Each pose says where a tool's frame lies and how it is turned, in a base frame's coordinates. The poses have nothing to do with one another.
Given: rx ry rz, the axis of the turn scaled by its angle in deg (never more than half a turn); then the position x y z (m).
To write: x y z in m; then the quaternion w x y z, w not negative. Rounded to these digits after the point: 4 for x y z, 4 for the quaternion.
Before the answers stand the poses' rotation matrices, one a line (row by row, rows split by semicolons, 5 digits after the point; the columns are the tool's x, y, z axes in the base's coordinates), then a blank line. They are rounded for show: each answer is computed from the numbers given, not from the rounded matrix.
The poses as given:
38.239 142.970 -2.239 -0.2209 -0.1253 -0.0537
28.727 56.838 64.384 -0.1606 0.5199 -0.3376
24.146 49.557 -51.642 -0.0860 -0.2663 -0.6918
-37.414 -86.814 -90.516 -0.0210 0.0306 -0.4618
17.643 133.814 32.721 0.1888 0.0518 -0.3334
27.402 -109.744 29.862 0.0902 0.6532 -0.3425
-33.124 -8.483 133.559 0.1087 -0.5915 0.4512
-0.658 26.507 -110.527 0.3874 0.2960 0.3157
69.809 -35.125 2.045 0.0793 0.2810 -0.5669
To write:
-0.72481 0.46922 0.50447; 0.45319 0.87622 -0.16386; -0.51891 0.10985 -0.84774
0.09184 -0.50988 0.85533; 0.91196 0.38799 0.13338; -0.39987 0.76778 0.50062
0.32642 0.81934 0.47131; -0.50466 0.57268 -0.64603; -0.79923 -0.02698 0.60042
-0.51928 0.83662 -0.17442; -0.20918 0.07346 0.97511; 0.82861 0.54284 0.13686
-0.72506 0.05968 0.68610; 0.36955 0.87438 0.31448; -0.58114 0.48156 -0.65603
-0.37405 -0.54689 -0.74899; -0.09198 0.82552 -0.55683; 0.92283 -0.13939 -0.35909
-0.64105 -0.62415 -0.44664; 0.67565 -0.73499 0.05737; -0.36408 -0.26499 0.89287
-0.40131 0.88876 0.22149; -0.89254 -0.32514 -0.31249; -0.20571 -0.32309 0.92374
0.83894 -0.34461 -0.42121; -0.29340 0.36544 -0.88338; 0.45835 0.86469 0.20548

-0.2209 -0.1253 -0.0537 0.2755 0.2483 0.9285 -0.0145
-0.1606 0.5199 -0.3376 0.7036 0.2254 0.4460 0.5052
-0.0860 -0.2663 -0.6918 0.7905 0.1958 0.4018 -0.4187
-0.0210 0.0306 -0.4618 0.4156 -0.2600 -0.6033 -0.6290
0.1888 0.0518 -0.3334 0.3512 0.1189 0.9021 0.2206
0.0902 0.6532 -0.3425 0.5226 0.1997 -0.7998 0.2176
0.1087 -0.5915 0.4512 0.3595 -0.2242 -0.0574 0.9040
0.3874 0.2960 0.3157 0.5471 -0.0048 0.1952 -0.8140
0.0793 0.2810 -0.5669 0.7762 0.5630 -0.2833 0.0165

